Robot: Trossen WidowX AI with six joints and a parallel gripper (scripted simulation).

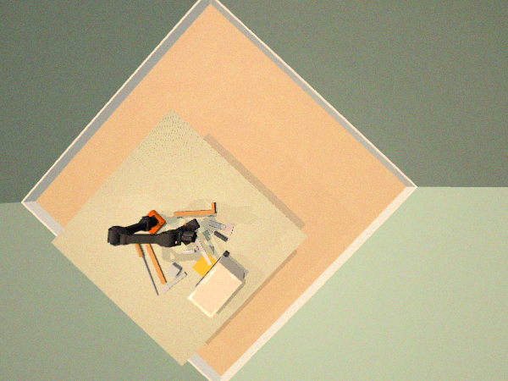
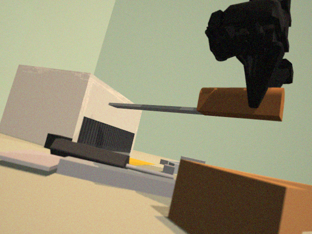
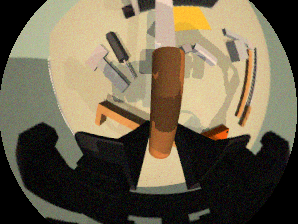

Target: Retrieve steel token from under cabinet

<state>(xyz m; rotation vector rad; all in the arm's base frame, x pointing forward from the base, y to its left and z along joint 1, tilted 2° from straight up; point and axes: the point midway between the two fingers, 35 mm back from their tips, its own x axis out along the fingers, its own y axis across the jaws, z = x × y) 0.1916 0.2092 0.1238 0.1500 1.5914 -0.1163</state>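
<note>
Right now my gripper tip is 140 mm short of the dark screwdriver, 70 mm to the right of it and 110 mm above it. Round my gripper tip: token (440 mm ahead, 110 mm to the right, 110 mm below); then orange stick (50 mm ahead, 400 mm to the right, 110 mm below).
</note>
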